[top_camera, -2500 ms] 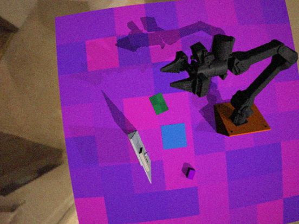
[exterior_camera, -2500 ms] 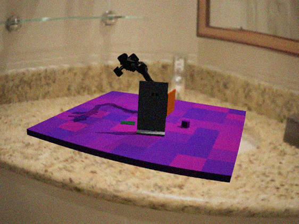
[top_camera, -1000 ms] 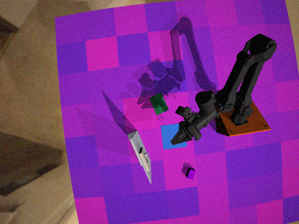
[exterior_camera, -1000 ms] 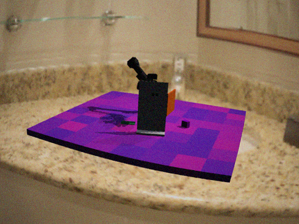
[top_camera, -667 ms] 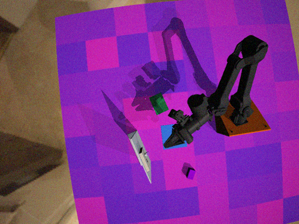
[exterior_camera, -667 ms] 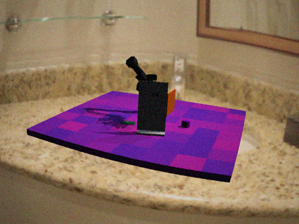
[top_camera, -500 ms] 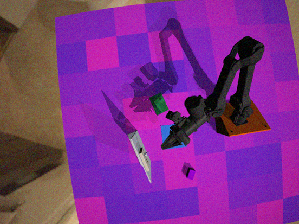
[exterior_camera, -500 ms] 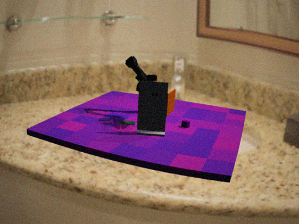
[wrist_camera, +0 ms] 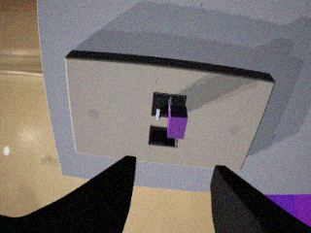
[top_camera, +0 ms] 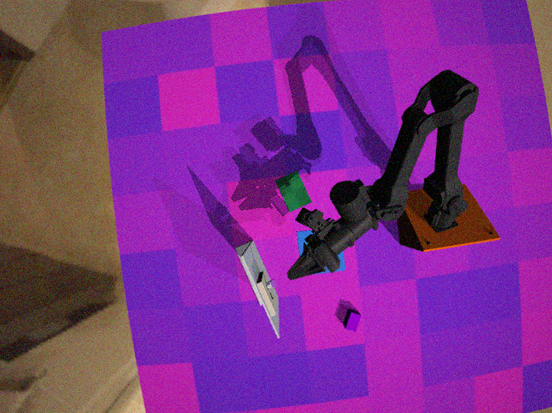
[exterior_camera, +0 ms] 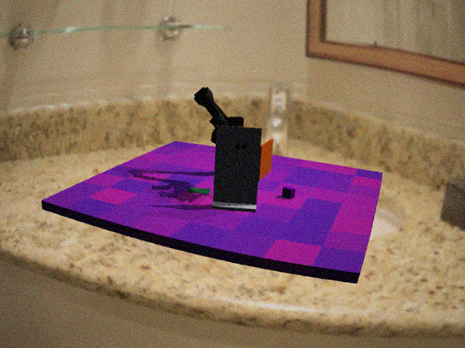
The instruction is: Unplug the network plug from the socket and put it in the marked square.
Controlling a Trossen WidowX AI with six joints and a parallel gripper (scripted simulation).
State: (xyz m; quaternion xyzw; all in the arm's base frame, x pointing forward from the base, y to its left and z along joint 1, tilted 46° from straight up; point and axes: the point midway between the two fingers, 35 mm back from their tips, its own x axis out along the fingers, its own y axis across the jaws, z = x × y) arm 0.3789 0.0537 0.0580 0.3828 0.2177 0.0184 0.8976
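The network plug lies 5 cm ahead of my gripper tip and 1 cm to the left of it. The rest, counted from my gripper tip: upright panel (9 cm below, 6 cm ahead, 2 cm to the left); then blue marked square (23 cm below, 10 cm behind).
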